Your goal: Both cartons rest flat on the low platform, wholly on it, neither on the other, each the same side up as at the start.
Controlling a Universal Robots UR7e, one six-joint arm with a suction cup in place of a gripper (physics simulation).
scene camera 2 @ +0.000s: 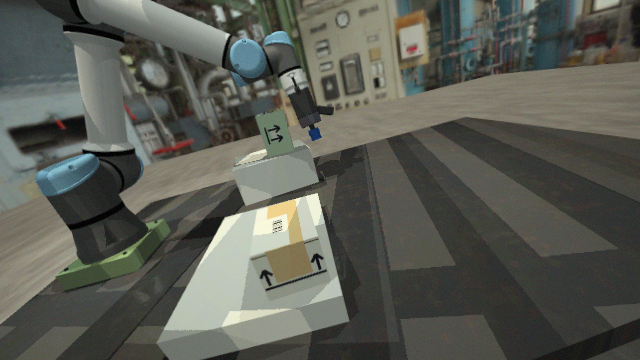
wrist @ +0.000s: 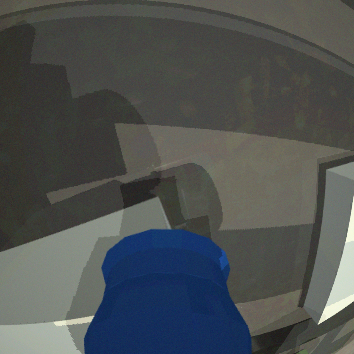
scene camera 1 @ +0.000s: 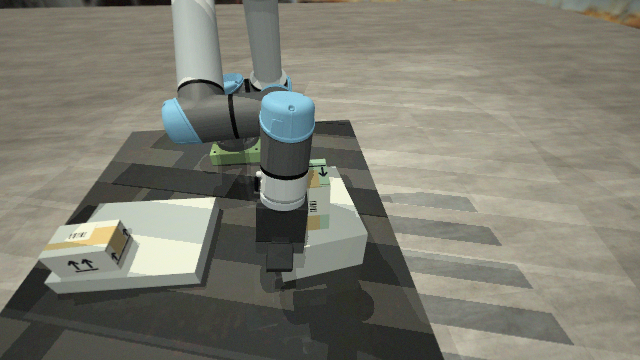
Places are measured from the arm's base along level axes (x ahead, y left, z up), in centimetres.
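Pixels of known places: hand, tool point: (scene camera 2: 316, 139) (wrist: 165, 279); arm's base, link origin: (scene camera 2: 116, 243) (scene camera 1: 238, 139).
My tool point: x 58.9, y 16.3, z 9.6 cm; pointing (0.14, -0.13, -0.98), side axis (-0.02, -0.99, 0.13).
Ahead of a thing's pixels: the offset from my tool point to its top centre. Level surfaces: height alone.
My gripper (scene camera 2: 314, 134) (wrist: 167, 280), a blue suction cup, carries nothing. It hangs in the air beside the high block; in scene camera 1 the cup is hidden behind the black tool body. One white carton with orange tape @(dz -1.8, dx -10.7, dy -42.9 cm) (scene camera 1: 82, 245) (scene camera 2: 287, 255) lies flat on the low platform @(dz -9.3, dx -16.8, dy -35.5 cm) (scene camera 1: 172, 245) (scene camera 2: 210, 300) (wrist: 327, 235), near its front left part in scene camera 1, its side arrows pointing up. The green-ended carton @(dz +11.1, dx -12.3, dy +6.5 cm) (scene camera 1: 320, 200) (scene camera 2: 275, 135) stands on the high block, apart from the cup. Its green-face arrows point sideways in scene camera 2. The tool partly hides it in scene camera 1.
The high white block @(dz -2.1, dx -16.6, dy +7.7 cm) (scene camera 1: 340, 250) (scene camera 2: 275, 180) (wrist: 45, 270) stands to the right of the low platform in scene camera 1, with a gap of dark table @(dz -14.1 cm) (scene camera 1: 237, 270) between them. The arm's green base (scene camera 1: 230, 156) (scene camera 2: 115, 267) is at the back.
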